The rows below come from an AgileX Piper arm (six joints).
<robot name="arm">
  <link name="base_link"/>
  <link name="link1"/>
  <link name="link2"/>
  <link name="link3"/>
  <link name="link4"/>
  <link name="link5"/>
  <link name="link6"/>
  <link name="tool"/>
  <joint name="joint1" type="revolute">
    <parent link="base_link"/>
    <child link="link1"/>
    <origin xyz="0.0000 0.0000 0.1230" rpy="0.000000 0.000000 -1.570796"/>
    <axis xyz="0 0 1"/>
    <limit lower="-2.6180" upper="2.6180"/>
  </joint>
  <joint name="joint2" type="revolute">
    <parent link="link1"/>
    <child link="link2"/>
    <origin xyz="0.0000 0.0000 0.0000" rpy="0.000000 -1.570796 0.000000"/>
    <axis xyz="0 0 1"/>
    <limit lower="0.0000" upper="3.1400"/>
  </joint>
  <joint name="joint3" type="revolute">
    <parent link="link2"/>
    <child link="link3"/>
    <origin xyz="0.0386 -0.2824 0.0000" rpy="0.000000 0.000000 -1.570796"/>
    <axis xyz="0 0 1"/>
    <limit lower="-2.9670" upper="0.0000"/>
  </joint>
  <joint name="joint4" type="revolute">
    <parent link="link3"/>
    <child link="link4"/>
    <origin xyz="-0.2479 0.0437 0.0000" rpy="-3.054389 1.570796 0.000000"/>
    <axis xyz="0 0 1"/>
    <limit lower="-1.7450" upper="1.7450"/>
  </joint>
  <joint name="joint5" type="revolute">
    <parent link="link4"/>
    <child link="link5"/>
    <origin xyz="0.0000 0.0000 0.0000" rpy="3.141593 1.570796 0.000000"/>
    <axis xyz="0 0 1"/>
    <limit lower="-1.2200" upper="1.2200"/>
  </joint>
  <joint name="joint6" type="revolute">
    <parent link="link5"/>
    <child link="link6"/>
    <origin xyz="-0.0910 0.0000 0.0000" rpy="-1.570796 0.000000 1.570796"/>
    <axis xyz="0 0 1"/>
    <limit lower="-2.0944" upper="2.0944"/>
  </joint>
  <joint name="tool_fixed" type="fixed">
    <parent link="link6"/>
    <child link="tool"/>
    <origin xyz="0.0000 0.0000 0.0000" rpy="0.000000 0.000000 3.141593"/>
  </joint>
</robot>
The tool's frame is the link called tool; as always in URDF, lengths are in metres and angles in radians.
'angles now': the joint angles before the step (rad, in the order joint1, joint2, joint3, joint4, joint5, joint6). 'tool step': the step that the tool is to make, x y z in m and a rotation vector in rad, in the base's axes. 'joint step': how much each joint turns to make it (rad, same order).
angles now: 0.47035 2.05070 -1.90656 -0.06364 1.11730 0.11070
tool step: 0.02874 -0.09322 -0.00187 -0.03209 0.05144 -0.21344
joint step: -0.21522 0.00001 -0.00002 -0.00951 0.05917 -0.00559
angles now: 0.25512 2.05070 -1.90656 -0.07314 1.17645 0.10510
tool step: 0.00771 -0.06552 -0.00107 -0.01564 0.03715 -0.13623
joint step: -0.14720 0.00001 0.00001 -0.00402 0.03842 -0.01436
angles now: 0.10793 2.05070 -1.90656 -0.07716 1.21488 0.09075
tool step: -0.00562 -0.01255 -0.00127 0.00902 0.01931 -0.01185
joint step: -0.03047 -0.02210 0.03923 0.01671 -0.00006 -0.02062
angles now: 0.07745 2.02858 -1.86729 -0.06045 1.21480 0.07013
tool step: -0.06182 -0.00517 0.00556 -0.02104 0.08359 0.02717
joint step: 0.00090 -0.21499 0.29948 -0.00833 -0.00109 -0.02603
